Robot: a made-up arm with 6 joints. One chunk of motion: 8 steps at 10 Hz.
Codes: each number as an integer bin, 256 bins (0 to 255) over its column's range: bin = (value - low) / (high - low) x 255, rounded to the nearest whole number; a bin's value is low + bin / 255 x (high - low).
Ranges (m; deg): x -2.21..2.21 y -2.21..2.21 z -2.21..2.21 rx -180..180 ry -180..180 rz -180..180
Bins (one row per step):
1: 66 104 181 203 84 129
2: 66 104 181 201 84 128
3: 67 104 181 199 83 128
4: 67 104 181 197 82 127
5: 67 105 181 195 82 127
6: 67 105 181 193 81 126
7: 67 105 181 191 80 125
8: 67 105 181 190 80 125
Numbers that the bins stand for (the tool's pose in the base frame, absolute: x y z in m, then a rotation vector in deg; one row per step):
1: -1.0660 -0.4073 0.9273 106.59 -61.41 2.12
2: -1.0660 -0.4073 0.9273 103.76 -61.41 0.71
3: -1.0487 -0.4073 0.9273 100.94 -62.82 0.71
4: -1.0487 -0.4073 0.9273 98.12 -64.24 -0.71
5: -1.0487 -0.3900 0.9273 95.29 -64.24 -0.71
6: -1.0487 -0.3900 0.9273 92.47 -65.65 -2.12
7: -1.0487 -0.3900 0.9273 89.65 -67.06 -3.53
8: -1.0487 -0.3900 0.9273 88.24 -67.06 -3.53

